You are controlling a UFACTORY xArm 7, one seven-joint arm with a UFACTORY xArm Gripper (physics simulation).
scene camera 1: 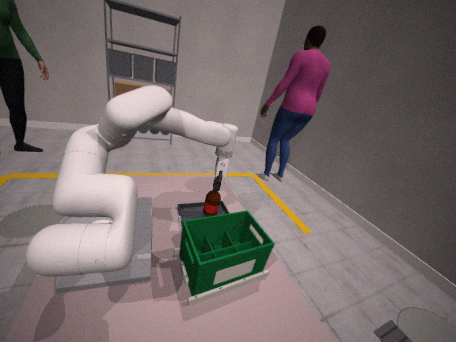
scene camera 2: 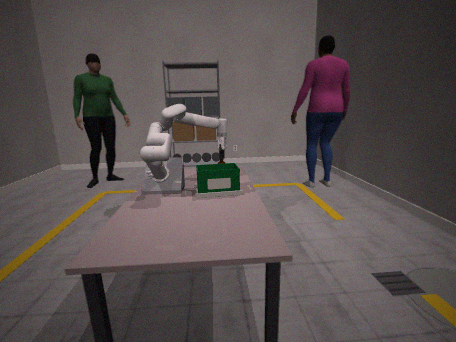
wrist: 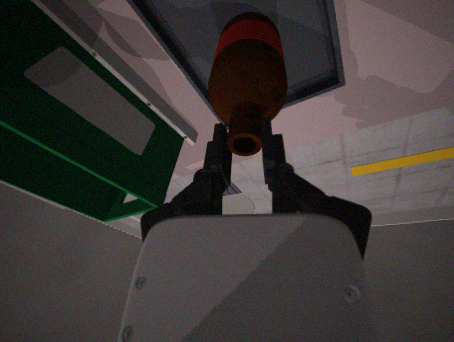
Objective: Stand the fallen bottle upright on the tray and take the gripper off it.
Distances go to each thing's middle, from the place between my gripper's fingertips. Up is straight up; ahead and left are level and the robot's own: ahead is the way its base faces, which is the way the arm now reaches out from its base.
My hand is 6 cm above the brown bottle point(wrist: 248, 82).
